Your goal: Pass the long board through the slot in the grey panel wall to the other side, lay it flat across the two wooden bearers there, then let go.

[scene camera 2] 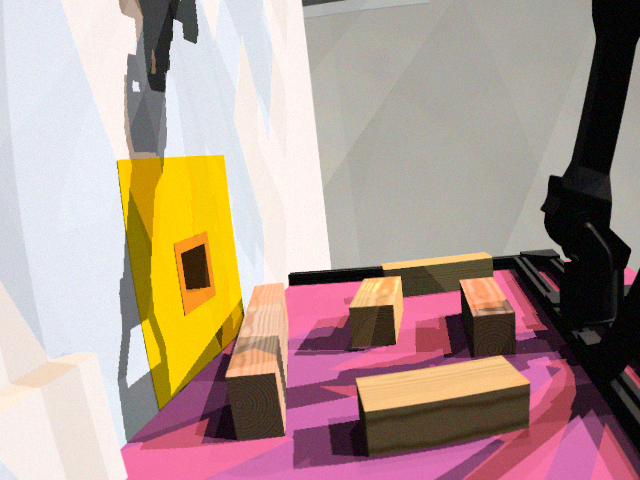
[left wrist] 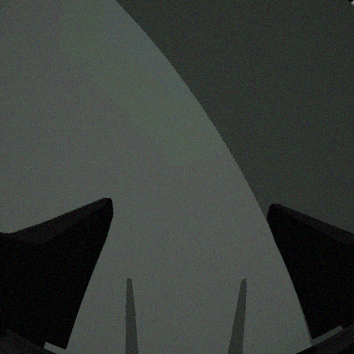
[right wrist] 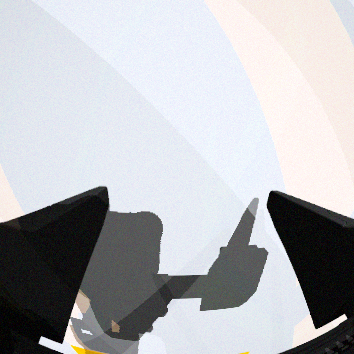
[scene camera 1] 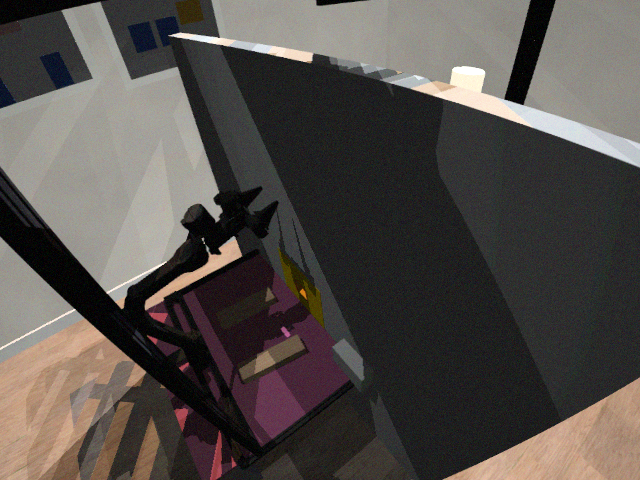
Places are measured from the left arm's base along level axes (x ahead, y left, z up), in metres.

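Pixels of known places: left gripper, fingertip midpoint: (left wrist: 194, 210) (scene camera 1: 269, 194); right gripper, fingertip midpoint: (right wrist: 191, 197); left arm's base, origin of the base link: (scene camera 1: 202, 361); right arm's base, origin of the base link: (scene camera 2: 593, 316).
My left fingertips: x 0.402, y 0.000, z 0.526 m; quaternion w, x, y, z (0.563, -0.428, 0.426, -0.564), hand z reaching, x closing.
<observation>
Ahead of a thing's pixels: the offset from my left fingertips to its top centre. "*": to the spot under its first point. Level surfaces: height alone.
The grey panel wall (scene camera 1: 361, 206) (scene camera 2: 51, 206) stands upright, with an orange-edged slot {* 0.022 m right, 0.035 m ahead, 0.464 m down} (scene camera 1: 303, 293) (scene camera 2: 195, 301) low in its yellow patch. In scene camera 1, two wooden bearers {0.106 m left, 0.164 m back, 0.507 m down} (scene camera 1: 242, 308) {0.143 m right, 0.190 m back, 0.507 m down} (scene camera 1: 271, 359) lie apart on the mat. In scene camera 2, a long piece of wood {0.036 m right, 0.156 m ahead, 0.489 m down} (scene camera 2: 261, 335) lies beside the panel; whether it is the task's board I cannot tell. My left gripper (scene camera 1: 269, 195) (left wrist: 194, 210) is open and empty, above the mat and the slot, facing the panel. My right gripper (right wrist: 191, 197) is open and empty, facing the panel; it does not show in scene camera 2.
Scene camera 2 shows more wooden blocks {0.091 m left, 0.264 m ahead, 0.498 m down} (scene camera 2: 373, 325) {0.045 m left, 0.393 m ahead, 0.502 m down} (scene camera 2: 493, 330) {0.180 m right, 0.337 m ahead, 0.507 m down} (scene camera 2: 447, 400) {0.263 m left, 0.341 m ahead, 0.502 m down} (scene camera 2: 439, 276) on the pink mat {0.546 m down} (scene camera 2: 175, 459), and my right arm's dark links at the right. A pale block (scene camera 1: 349, 358) (scene camera 2: 77, 387) stands at the panel's foot. Black rails edge the table.
</observation>
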